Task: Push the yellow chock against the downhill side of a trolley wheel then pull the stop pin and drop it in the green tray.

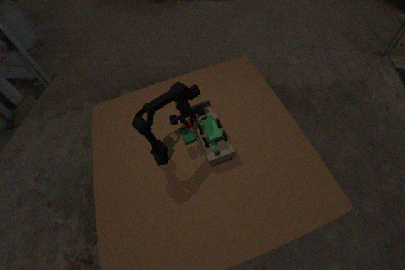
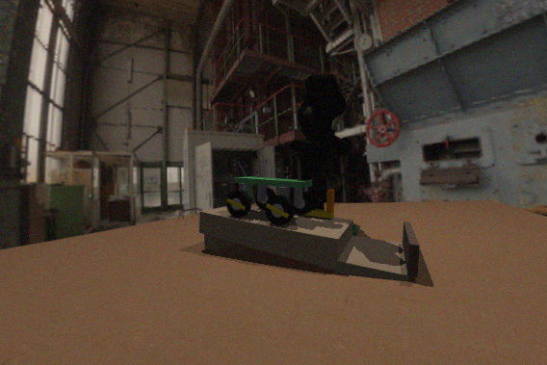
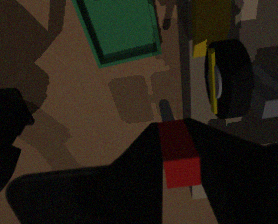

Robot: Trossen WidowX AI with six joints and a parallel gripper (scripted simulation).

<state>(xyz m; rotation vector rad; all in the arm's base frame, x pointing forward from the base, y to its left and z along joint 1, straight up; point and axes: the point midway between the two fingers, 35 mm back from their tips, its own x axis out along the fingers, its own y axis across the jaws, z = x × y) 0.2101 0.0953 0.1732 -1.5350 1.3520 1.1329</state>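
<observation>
The green tray is 4 cm behind my gripper tip, 4 cm to the left of it and 15 cm below it. Also, from my gripper tip: red-headed stop pin (right at my gripper tip); then yellow chock (4 cm ahead, 5 cm to the left, 6 cm below); then green-decked trolley (11 cm ahead, 4 cm to the right, 3 cm below).
</observation>
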